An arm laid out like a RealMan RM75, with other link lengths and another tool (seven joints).
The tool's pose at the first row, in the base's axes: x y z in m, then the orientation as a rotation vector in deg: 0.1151 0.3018 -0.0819 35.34 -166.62 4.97
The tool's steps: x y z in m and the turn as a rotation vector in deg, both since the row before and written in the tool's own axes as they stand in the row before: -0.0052 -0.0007 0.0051 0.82 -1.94 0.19; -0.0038 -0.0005 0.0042 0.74 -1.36 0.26; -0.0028 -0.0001 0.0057 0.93 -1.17 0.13; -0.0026 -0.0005 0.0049 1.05 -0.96 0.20; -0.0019 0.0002 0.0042 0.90 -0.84 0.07; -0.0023 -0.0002 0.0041 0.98 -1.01 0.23; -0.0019 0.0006 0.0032 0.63 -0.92 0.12; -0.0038 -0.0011 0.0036 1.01 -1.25 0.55; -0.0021 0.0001 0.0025 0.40 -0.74 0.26; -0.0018 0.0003 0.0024 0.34 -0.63 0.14; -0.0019 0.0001 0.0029 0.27 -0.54 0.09; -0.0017 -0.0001 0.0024 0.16 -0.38 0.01; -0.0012 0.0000 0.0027 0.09 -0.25 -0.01
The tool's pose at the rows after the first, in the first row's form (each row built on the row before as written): 0.1193 0.3028 -0.0878 35.62 -168.66 5.65; 0.1225 0.3035 -0.0925 35.65 -170.15 6.39; 0.1246 0.3040 -0.0985 35.85 -171.43 7.47; 0.1269 0.3041 -0.1036 35.90 -172.54 8.81; 0.1284 0.3046 -0.1079 36.10 -173.47 9.96; 0.1305 0.3048 -0.1121 36.11 -174.62 11.21; 0.1320 0.3057 -0.1154 36.23 -175.60 11.95; 0.1360 0.3057 -0.1189 -35.35 174.83 -13.04; 0.1380 0.3063 -0.1214 -34.87 174.06 -13.36; 0.1397 0.3069 -0.1238 -34.59 173.39 -13.63; 0.1416 0.3073 -0.1266 -34.40 172.81 -13.83; 0.1434 0.3075 -0.1289 -34.35 172.40 -13.93; 0.1448 0.3076 -0.1315 -34.34 172.13 -13.97
